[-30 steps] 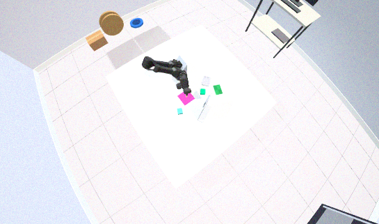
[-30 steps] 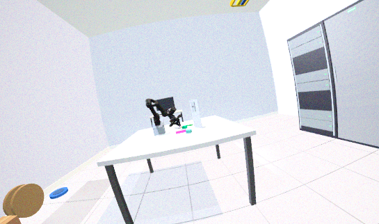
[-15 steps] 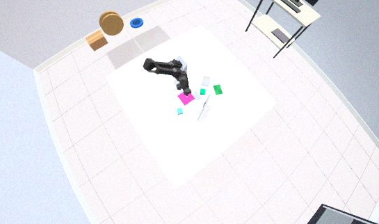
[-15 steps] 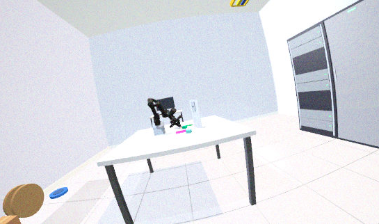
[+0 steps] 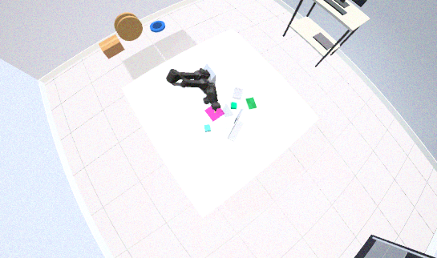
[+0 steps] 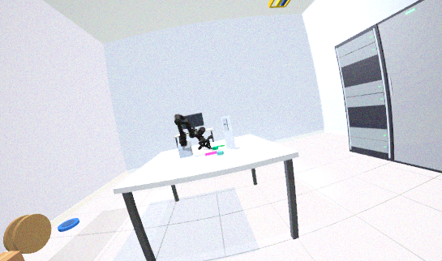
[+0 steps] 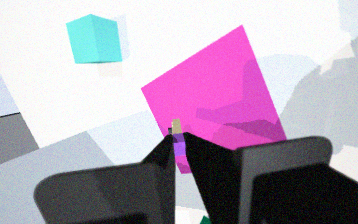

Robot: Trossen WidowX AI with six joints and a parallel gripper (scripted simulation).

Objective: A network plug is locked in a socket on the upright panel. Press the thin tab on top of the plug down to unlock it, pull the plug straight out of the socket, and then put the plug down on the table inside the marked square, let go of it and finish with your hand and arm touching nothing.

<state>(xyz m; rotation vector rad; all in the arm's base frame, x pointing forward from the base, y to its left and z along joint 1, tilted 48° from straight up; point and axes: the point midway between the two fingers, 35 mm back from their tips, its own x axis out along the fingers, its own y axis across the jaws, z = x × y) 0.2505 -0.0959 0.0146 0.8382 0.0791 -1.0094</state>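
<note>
Right now my gripper tip is 120 mm to the left of the cyan block, 80 mm short of it and 30 mm above it. Also, from my gripper tip: green block: 160 mm to the left, 30 mm below, 30 mm ahead; then purple network plug: right at my gripper tip; then upright panel: 200 mm ahead, 110 mm above, 50 mm to the left.
</note>
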